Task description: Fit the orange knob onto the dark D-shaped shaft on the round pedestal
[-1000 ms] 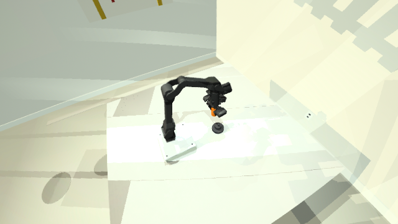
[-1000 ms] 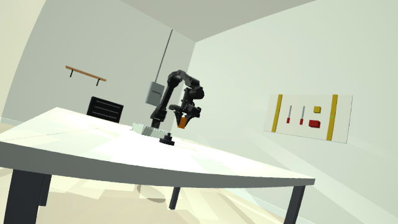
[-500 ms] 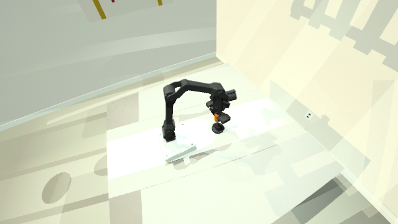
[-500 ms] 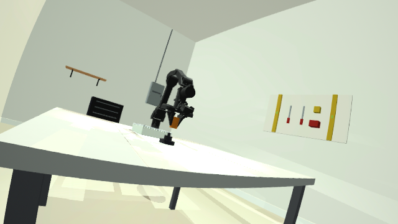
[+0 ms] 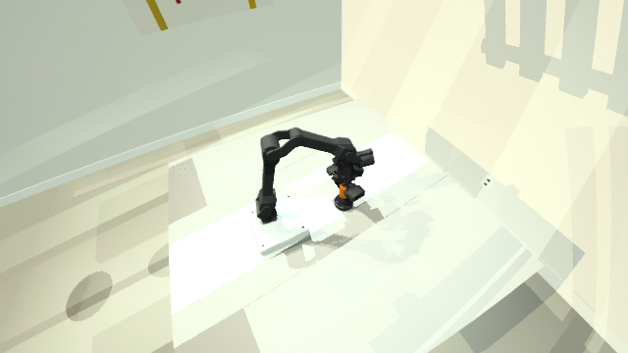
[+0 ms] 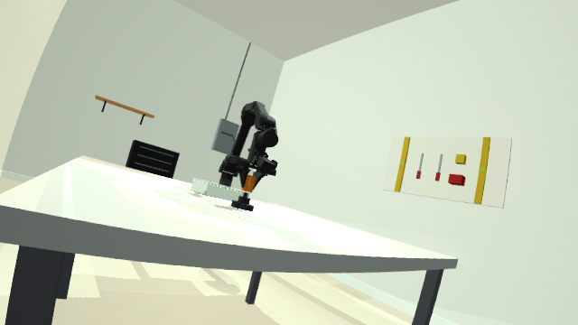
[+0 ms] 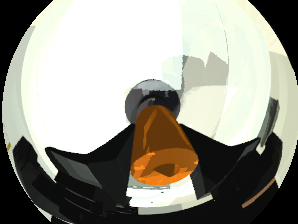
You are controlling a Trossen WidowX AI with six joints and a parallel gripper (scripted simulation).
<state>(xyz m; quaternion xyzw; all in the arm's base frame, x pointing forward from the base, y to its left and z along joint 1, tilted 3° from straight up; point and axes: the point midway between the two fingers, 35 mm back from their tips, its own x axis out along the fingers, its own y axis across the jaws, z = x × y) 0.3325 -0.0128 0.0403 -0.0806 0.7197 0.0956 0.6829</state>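
Right now the orange knob is 20 mm above my gripper tip. The rest, counted from my gripper tip: round dark pedestal (40 mm below).
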